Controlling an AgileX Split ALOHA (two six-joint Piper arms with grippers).
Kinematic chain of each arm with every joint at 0, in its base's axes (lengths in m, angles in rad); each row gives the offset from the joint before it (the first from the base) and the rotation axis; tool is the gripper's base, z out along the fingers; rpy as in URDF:
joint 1: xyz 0 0 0.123 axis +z
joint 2: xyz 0 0 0 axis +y
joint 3: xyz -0.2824 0 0.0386 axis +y
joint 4: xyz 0.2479 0 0.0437 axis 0.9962 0 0.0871
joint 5: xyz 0 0 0 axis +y
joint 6: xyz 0.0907 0 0.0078 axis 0.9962 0 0.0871
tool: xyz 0 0 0 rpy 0 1.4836 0
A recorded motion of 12 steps. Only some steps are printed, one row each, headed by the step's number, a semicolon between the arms.
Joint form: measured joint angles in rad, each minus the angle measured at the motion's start. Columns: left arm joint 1, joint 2, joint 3, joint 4, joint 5, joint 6; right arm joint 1, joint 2, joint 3, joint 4, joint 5, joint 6.
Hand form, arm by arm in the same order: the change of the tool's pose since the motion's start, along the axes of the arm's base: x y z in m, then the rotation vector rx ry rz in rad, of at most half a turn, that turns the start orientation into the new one. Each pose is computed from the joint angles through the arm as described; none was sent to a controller.
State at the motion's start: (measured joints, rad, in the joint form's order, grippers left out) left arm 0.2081 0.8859 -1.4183 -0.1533 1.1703 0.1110; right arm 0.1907 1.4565 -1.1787 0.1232 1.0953 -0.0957
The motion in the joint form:
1: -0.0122 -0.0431 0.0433 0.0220 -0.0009 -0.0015; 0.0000 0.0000 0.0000 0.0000 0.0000 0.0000
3: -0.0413 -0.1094 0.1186 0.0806 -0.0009 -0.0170; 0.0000 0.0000 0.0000 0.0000 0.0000 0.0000
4: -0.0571 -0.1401 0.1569 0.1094 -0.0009 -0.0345; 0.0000 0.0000 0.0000 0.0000 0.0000 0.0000
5: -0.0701 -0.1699 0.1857 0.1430 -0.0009 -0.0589; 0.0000 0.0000 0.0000 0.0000 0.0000 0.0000
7: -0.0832 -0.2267 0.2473 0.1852 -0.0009 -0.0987; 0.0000 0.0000 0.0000 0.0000 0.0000 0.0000
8: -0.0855 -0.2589 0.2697 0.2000 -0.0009 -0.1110; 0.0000 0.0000 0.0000 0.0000 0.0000 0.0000
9: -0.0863 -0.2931 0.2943 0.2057 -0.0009 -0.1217; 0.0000 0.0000 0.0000 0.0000 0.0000 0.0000
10: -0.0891 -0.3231 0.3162 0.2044 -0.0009 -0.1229; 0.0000 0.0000 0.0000 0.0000 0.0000 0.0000
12: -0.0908 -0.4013 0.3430 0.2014 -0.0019 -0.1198; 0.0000 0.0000 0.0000 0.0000 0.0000 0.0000
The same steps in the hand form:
1: -0.0101 -0.0016 -0.0068 0.0163 0.0028 0.0015; 0.0000 0.0000 0.0000 0.0000 0.0000 0.0000
3: -0.0245 -0.0023 -0.0207 0.0486 0.0195 0.0142; 0.0000 0.0000 0.0000 0.0000 0.0000 0.0000
4: -0.0305 -0.0023 -0.0284 0.0560 0.0295 0.0239; 0.0000 0.0000 0.0000 0.0000 0.0000 0.0000
5: -0.0373 -0.0016 -0.0336 0.0628 0.0306 0.0432; 0.0000 0.0000 0.0000 0.0000 0.0000 0.0000
7: -0.0489 -0.0006 -0.0459 0.0630 0.0361 0.0752; 0.0000 0.0000 0.0000 0.0000 0.0000 0.0000
8: -0.0565 -0.0005 -0.0498 0.0655 0.0264 0.0882; 0.0000 0.0000 0.0000 0.0000 0.0000 0.0000
9: -0.0642 -0.0010 -0.0543 0.0617 0.0163 0.0967; 0.0000 0.0000 0.0000 0.0000 0.0000 0.0000
10: -0.0707 -0.0020 -0.0586 0.0603 0.0079 0.0940; 0.0000 0.0000 0.0000 0.0000 0.0000 0.0000
12: -0.0905 -0.0047 -0.0625 0.0643 -0.0443 0.0905; 0.0000 0.0000 0.0000 0.0000 0.0000 0.0000

